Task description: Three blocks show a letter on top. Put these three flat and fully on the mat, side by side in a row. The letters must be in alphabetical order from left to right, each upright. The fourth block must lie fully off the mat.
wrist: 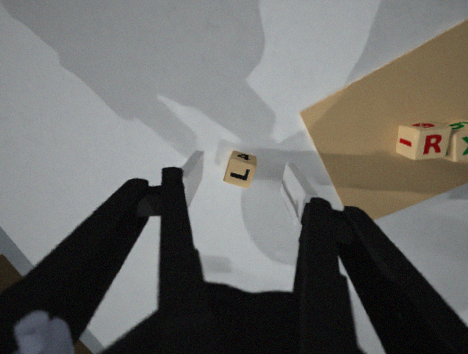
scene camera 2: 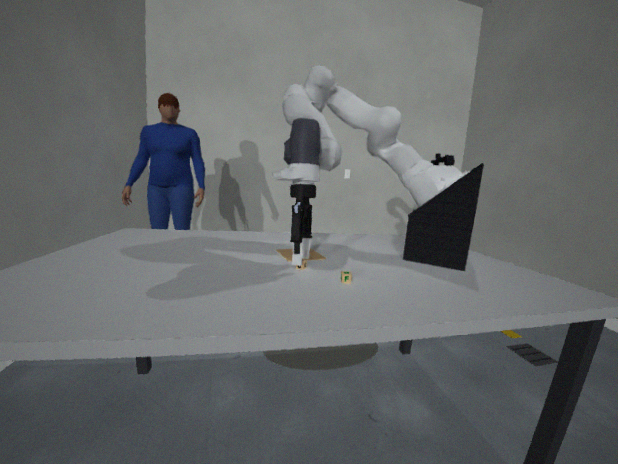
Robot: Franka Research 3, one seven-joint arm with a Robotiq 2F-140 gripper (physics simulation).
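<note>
A block with a black L on top lies off the mat. Its L looks turned against the R in the wrist view. My gripper is open, low over that block, with one finger on each side of it and a gap at both sides. The tan mat lies beside it, to the right in the wrist view. On the mat, a red R block stands next to a green X block, cut by the view's edge. A block with green marks lies off the mat.
The grey table carries the black slanted arm mount at the right. A person in blue stands behind the table at the left. The arm's shadows fall across the table and mat.
</note>
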